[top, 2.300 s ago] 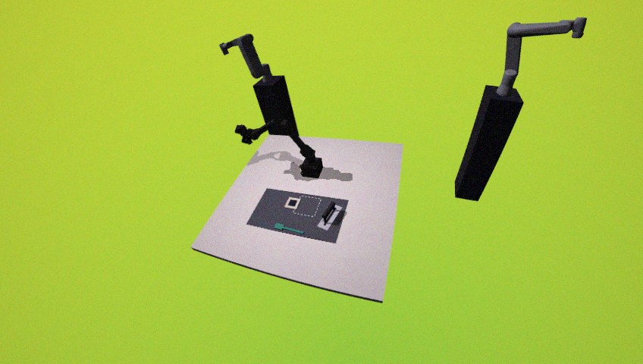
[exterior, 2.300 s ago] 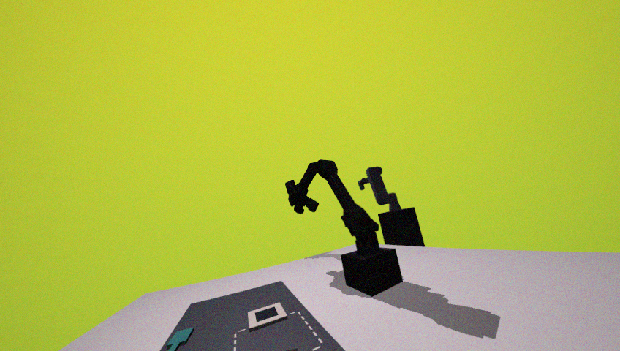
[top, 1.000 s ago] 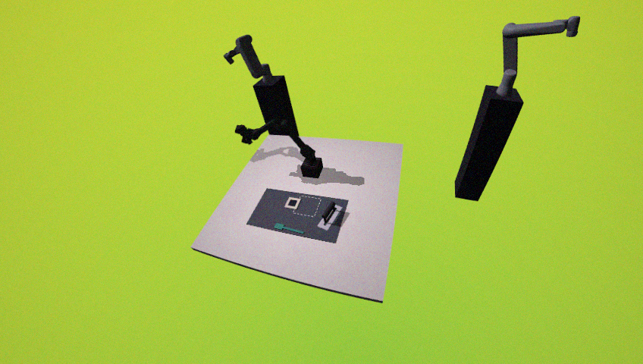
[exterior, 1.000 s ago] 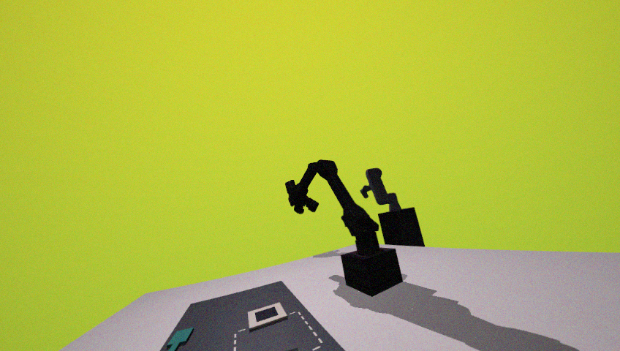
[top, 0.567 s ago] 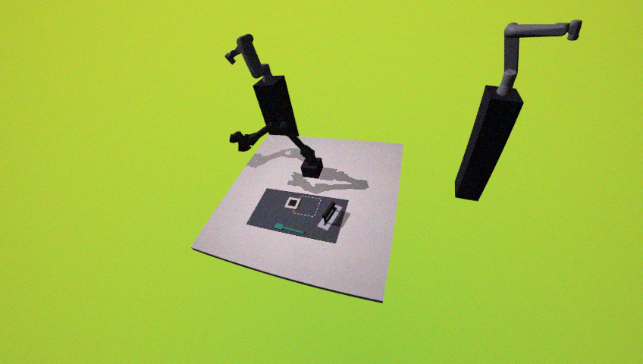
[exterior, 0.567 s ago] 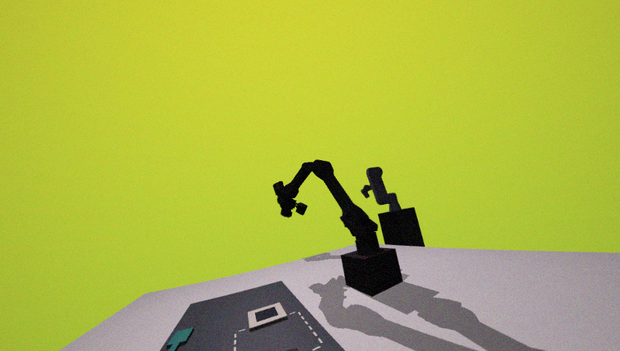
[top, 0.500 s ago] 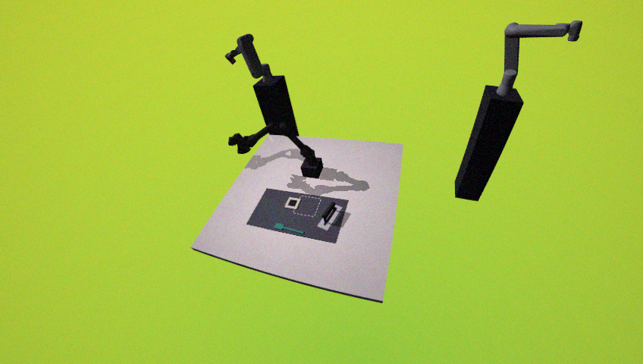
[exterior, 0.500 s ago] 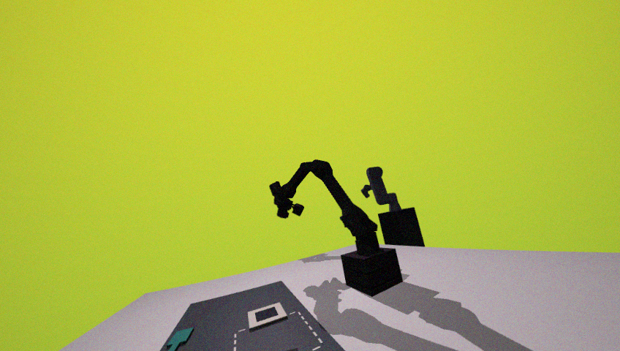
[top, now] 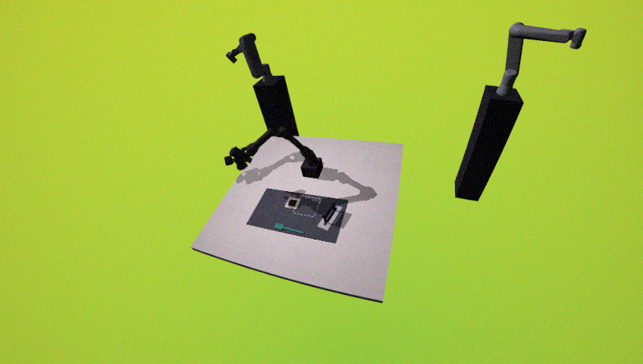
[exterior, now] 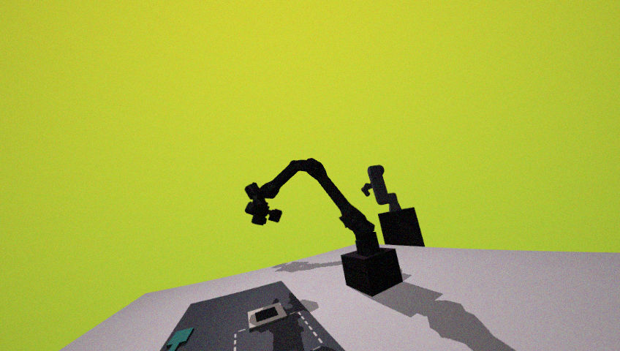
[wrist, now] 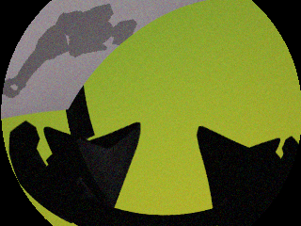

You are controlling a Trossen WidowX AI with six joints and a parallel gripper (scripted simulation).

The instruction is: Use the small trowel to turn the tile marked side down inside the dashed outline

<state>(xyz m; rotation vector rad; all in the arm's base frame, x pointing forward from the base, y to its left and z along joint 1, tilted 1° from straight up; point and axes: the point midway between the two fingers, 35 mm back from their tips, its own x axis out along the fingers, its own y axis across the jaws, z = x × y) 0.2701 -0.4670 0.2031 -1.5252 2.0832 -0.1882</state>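
My gripper tip is 76 cm to the right of the small trowel, 24 cm above it and 9 cm short of it. The rest, counted from my gripper tip: teal tool-shaped piece 51 cm to the left, 28 cm below, 28 cm ahead; dark mat 53 cm to the left, 30 cm below, 14 cm ahead; tan tile 46 cm to the left, 28 cm below, 7 cm ahead.
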